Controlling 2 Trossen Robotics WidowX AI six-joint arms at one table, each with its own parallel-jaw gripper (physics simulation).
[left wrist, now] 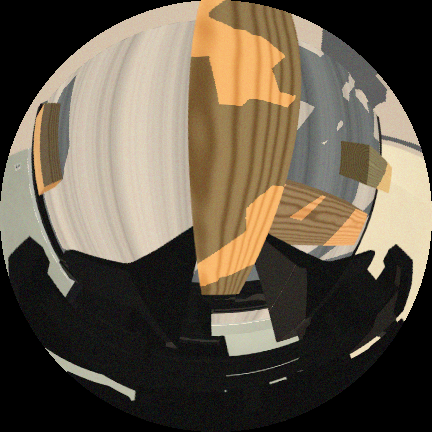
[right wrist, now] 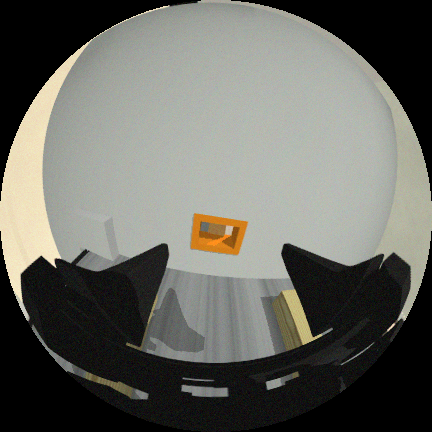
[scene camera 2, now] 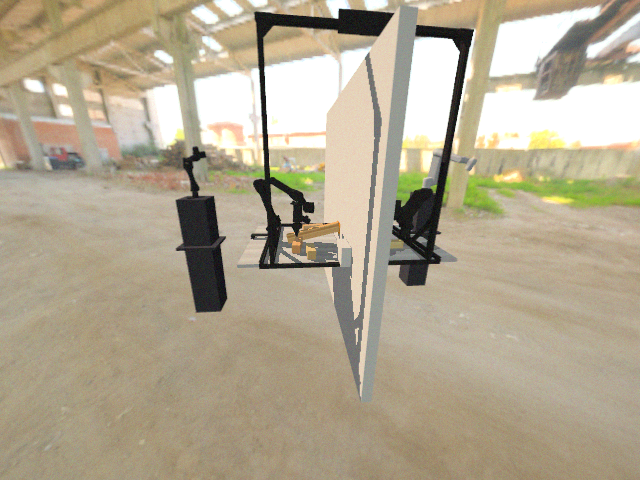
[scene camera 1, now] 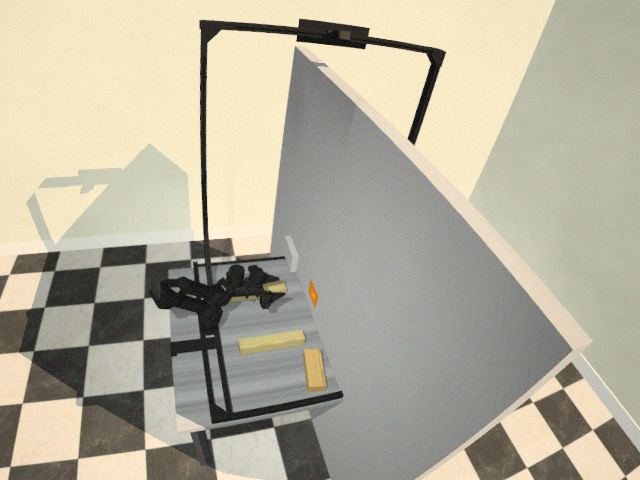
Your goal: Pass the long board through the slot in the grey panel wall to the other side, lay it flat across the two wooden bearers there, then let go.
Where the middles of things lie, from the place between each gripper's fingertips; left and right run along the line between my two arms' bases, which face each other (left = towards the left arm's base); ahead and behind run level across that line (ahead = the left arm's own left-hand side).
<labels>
I see the orange-framed slot (right wrist: 203,240) 10 mm ahead of my right hand, 160 mm to the left of it and 60 mm below it.
I see the orange-framed slot 30 cm to the right of my left hand and 5 cm above it.
</labels>
